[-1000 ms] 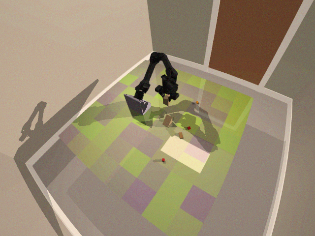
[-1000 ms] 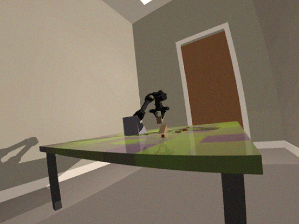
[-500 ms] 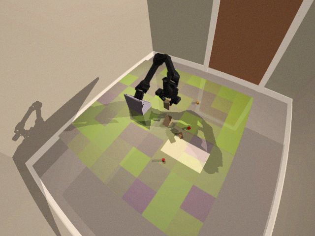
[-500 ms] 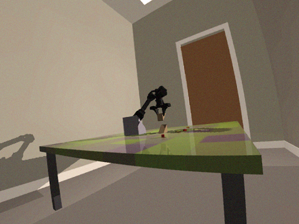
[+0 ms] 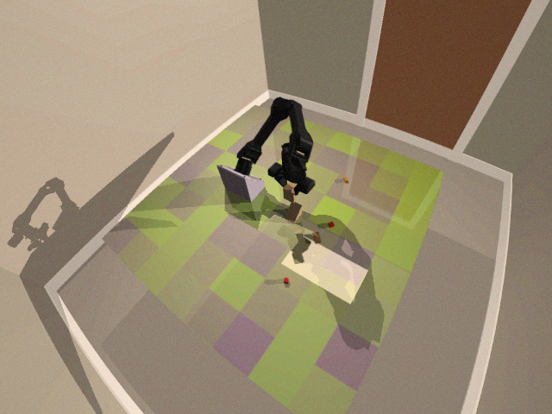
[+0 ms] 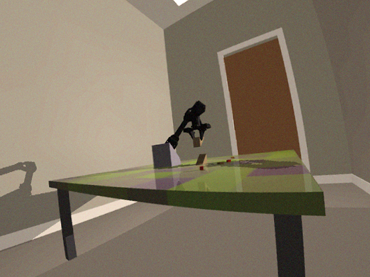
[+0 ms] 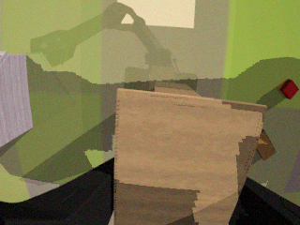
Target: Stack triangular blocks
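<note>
The brown triangular block is 14 cm below my gripper tip and 1 cm ahead of it. The rest, counted from my gripper tip: orange piece: 30 cm to the left, 15 cm below, 14 cm ahead; tan triangular block: 1 cm above; brown block: 15 cm below, 15 cm ahead, 6 cm to the right.
</note>
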